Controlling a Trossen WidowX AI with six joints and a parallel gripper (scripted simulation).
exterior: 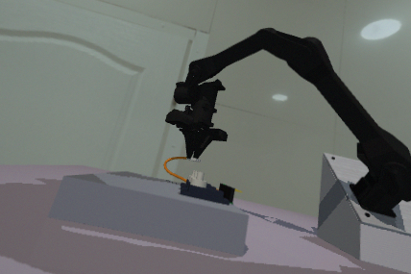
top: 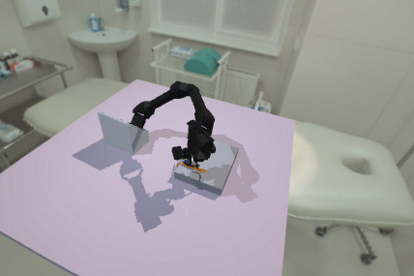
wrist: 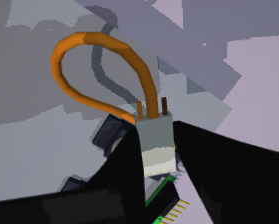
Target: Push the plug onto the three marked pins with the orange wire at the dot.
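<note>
Now: the green band 9 cm behind my gripper tip, 9 cm to the left of it and 4 cm below it. From my gripper tip the other things lie so: grey printed holder (7 cm ahead, 12 cm to the left, 9 cm below).
</note>
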